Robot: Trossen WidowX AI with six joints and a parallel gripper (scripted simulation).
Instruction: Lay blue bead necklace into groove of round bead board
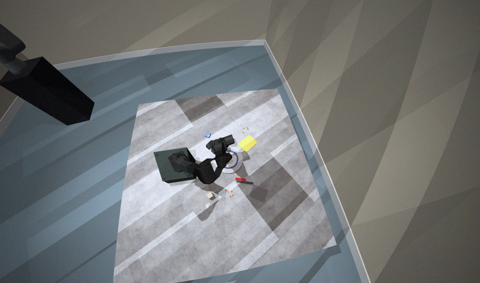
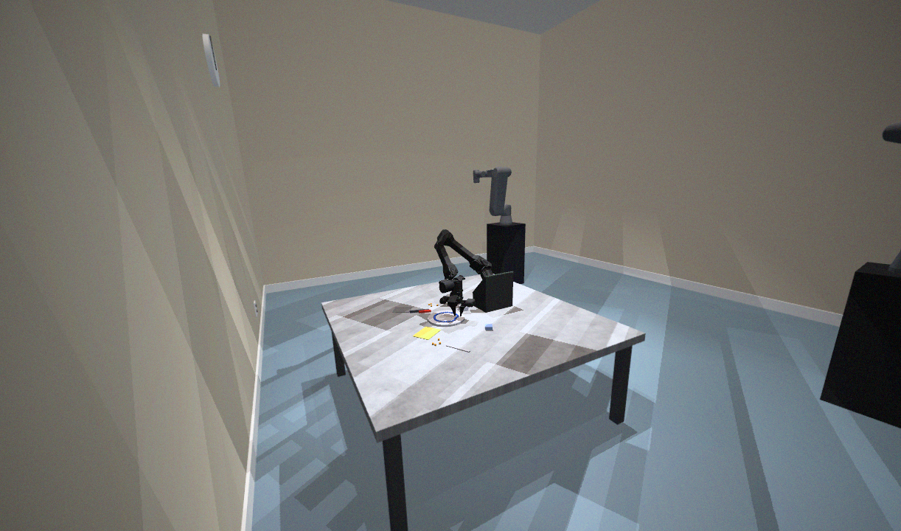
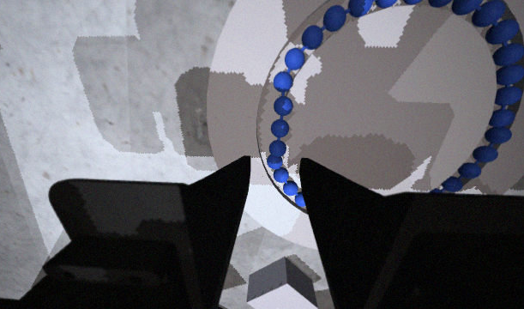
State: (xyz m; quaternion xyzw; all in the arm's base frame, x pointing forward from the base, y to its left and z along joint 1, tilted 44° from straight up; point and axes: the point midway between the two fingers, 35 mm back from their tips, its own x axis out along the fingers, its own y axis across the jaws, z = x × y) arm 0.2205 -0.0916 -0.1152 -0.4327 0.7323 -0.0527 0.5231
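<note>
My gripper tip is now 5 cm short of the round white bead board, 4 cm to the left of it and 1 cm above it. Round my gripper tip: blue block 6 cm behind, 20 cm to the left, 1 cm below; yellow sheet 22 cm ahead, 5 cm to the left, 1 cm below; grey tool 11 cm ahead, 21 cm to the right, 1 cm below.
</note>
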